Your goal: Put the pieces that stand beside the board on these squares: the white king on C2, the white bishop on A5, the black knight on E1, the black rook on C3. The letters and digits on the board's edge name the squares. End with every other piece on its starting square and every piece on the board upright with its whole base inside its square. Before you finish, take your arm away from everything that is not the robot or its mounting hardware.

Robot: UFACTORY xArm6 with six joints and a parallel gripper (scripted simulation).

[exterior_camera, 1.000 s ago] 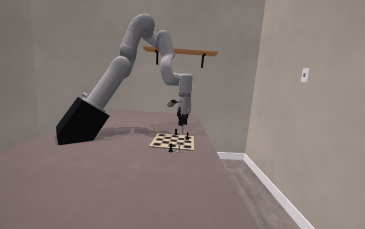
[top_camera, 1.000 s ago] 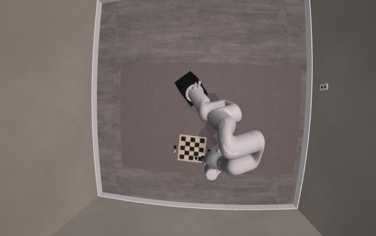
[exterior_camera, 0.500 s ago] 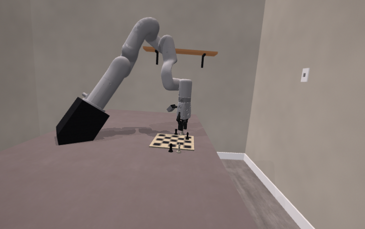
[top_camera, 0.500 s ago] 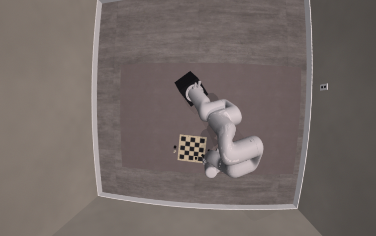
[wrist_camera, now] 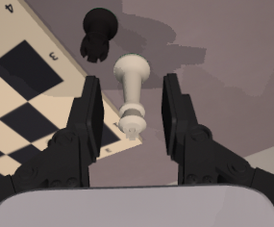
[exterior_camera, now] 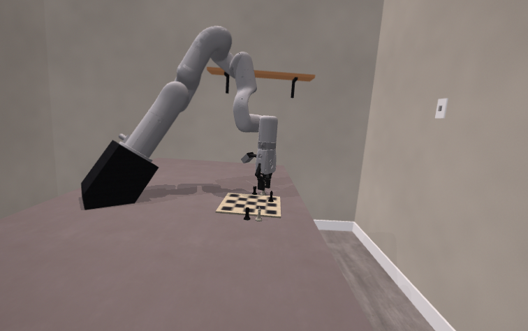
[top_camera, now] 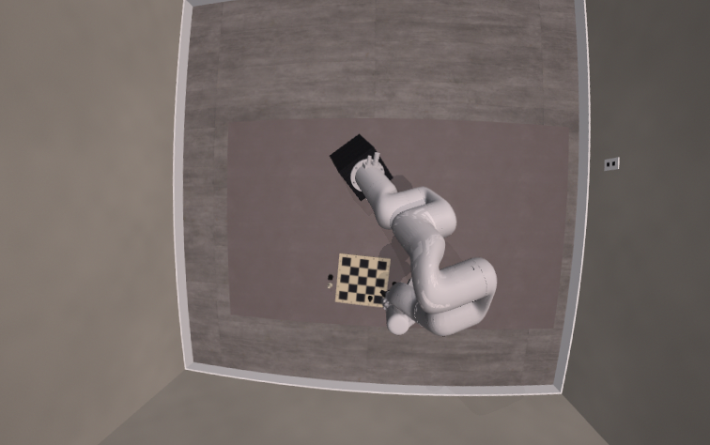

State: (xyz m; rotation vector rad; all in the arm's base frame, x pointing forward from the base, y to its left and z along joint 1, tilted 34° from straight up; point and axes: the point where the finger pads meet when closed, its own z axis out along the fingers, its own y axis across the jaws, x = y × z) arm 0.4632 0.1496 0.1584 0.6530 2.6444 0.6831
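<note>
Right now the white king is 10 mm below my hand. The rest, counted from my hand: chessboard: 140 mm to the right, 40 mm below, 20 mm behind; then black piece: 280 mm to the right, 30 mm below, 10 mm behind; then white bishop: 280 mm to the right, 30 mm ahead, 20 mm below.
</note>
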